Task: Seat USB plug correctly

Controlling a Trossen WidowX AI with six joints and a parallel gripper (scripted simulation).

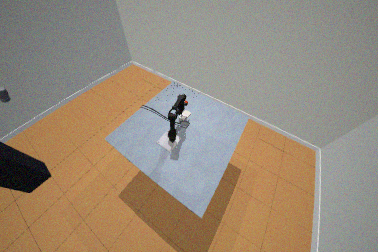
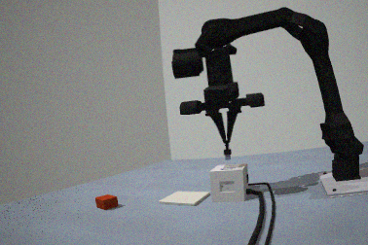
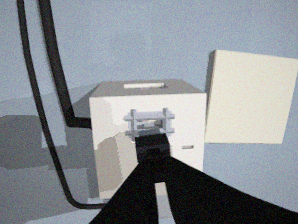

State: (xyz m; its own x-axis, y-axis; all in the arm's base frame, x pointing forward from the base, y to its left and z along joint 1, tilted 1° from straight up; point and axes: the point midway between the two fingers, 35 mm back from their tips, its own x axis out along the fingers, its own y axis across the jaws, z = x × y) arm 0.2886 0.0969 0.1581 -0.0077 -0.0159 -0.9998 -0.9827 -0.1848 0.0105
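Right now my gripper tip is 2 cm above the dark USB plug. From my gripper tip the other things lie so: flat cream pad (13 cm below, 12 cm ahead, 1 cm to the left); then red block (27 cm ahead, 13 cm to the left, 12 cm below).
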